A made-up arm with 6 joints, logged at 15 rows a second.
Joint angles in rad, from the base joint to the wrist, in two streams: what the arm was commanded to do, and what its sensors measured. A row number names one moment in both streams.
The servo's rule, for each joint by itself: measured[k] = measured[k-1] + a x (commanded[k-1-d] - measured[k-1]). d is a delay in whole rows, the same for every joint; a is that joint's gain. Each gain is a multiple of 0.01, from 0.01 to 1. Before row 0 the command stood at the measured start. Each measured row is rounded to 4 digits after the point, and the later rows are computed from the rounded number. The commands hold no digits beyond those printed.
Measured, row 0:
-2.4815, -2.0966, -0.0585, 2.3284, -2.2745, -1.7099
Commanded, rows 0 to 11:
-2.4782, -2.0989, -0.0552, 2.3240, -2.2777, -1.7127
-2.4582, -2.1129, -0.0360, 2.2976, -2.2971, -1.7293
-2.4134, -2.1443, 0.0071, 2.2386, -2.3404, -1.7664
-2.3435, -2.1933, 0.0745, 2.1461, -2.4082, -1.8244
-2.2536, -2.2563, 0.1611, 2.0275, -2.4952, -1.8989
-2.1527, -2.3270, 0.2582, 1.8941, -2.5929, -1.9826
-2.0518, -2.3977, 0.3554, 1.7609, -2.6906, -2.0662
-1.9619, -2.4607, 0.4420, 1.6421, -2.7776, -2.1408
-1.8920, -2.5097, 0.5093, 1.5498, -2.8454, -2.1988
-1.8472, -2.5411, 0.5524, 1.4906, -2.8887, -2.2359
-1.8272, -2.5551, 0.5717, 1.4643, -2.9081, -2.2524
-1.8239, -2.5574, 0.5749, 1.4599, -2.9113, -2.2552
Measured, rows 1 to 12:
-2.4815, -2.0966, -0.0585, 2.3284, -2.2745, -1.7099
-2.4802, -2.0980, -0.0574, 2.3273, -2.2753, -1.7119
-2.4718, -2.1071, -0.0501, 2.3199, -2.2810, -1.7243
-2.4496, -2.1298, -0.0307, 2.2996, -2.2964, -1.7542
-2.4093, -2.1685, 0.0051, 2.2612, -2.3255, -1.8040
-2.3501, -2.2221, 0.0581, 2.2028, -2.3696, -1.8714
-2.2751, -2.2861, 0.1261, 2.1256, -2.4277, -1.9504
-2.1902, -2.3542, 0.2041, 2.0344, -2.4961, -2.0326
-2.1034, -2.4192, 0.2850, 1.9363, -2.5693, -2.1094
-2.0231, -2.4744, 0.3613, 1.8397, -2.6411, -2.1729
-1.9563, -2.5151, 0.4263, 1.7524, -2.7055, -2.2176
-1.9072, -2.5395, 0.4757, 1.6804, -2.7582, -2.2423
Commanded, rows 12 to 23:
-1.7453, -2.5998, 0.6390, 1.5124, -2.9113, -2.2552
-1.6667, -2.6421, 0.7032, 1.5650, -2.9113, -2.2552
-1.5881, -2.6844, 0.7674, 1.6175, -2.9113, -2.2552
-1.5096, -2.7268, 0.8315, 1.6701, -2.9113, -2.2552
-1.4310, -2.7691, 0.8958, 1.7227, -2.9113, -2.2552
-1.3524, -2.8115, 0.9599, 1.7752, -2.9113, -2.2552
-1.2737, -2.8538, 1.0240, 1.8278, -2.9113, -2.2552
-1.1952, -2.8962, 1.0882, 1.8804, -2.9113, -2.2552
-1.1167, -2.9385, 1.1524, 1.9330, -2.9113, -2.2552
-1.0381, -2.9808, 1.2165, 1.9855, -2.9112, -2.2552
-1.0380, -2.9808, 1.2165, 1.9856, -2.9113, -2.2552
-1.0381, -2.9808, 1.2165, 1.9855, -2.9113, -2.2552
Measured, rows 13 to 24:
-1.8755, -2.5504, 0.5094, 1.6253, -2.7980, -2.2515
-1.8260, -2.5805, 0.5535, 1.5971, -2.8275, -2.2541
-1.7655, -2.6181, 0.6044, 1.5891, -2.8493, -2.2549
-1.6981, -2.6585, 0.6598, 1.5962, -2.8654, -2.2551
-1.6265, -2.7002, 0.7182, 1.6147, -2.8773, -2.2552
-1.5522, -2.7422, 0.7786, 1.6417, -2.8861, -2.2552
-1.4763, -2.7845, 0.8402, 1.6751, -2.8927, -2.2552
-1.3993, -2.8268, 0.9027, 1.7133, -2.8975, -2.2552
-1.3217, -2.8691, 0.9658, 1.7551, -2.9011, -2.2552
-1.2438, -2.9114, 1.0292, 1.7996, -2.9038, -2.2552
-1.1656, -2.9537, 1.0929, 1.8461, -2.9057, -2.2552
-1.1171, -2.9702, 1.1349, 1.8810, -2.9072, -2.2552

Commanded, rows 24 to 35:
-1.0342, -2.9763, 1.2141, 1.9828, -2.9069, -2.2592
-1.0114, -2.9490, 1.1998, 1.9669, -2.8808, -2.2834
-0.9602, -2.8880, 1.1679, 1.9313, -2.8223, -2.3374
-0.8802, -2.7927, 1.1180, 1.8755, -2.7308, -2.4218
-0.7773, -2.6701, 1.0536, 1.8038, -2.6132, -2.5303
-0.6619, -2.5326, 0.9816, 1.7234, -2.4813, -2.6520
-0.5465, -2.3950, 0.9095, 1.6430, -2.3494, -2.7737
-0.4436, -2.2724, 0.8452, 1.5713, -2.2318, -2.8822
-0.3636, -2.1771, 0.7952, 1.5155, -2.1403, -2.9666
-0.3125, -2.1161, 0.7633, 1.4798, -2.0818, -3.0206
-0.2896, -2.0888, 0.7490, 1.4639, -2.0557, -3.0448
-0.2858, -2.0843, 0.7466, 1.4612, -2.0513, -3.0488
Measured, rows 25 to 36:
-1.0871, -2.9767, 1.1626, 1.9071, -2.9083, -2.2552
-1.0670, -2.9765, 1.1801, 1.9260, -2.9079, -2.2580
-1.0459, -2.9597, 1.1868, 1.9362, -2.9009, -2.2760
-1.0133, -2.9160, 1.1804, 1.9350, -2.8805, -2.3196
-0.9627, -2.8408, 1.1592, 1.9201, -2.8416, -2.3922
-0.8922, -2.7367, 1.1233, 1.8910, -2.7822, -2.4903
-0.8047, -2.6122, 1.0751, 1.8491, -2.7040, -2.6051
-0.7066, -2.4797, 1.0188, 1.7976, -2.6118, -2.7248
-0.6067, -2.3532, 0.9598, 1.7410, -2.5130, -2.8366
-0.5143, -2.2458, 0.9038, 1.6846, -2.4161, -2.9289
-0.4376, -2.1667, 0.8560, 1.6334, -2.3292, -2.9940
-0.3814, -2.1192, 0.8196, 1.5910, -2.2581, -3.0301

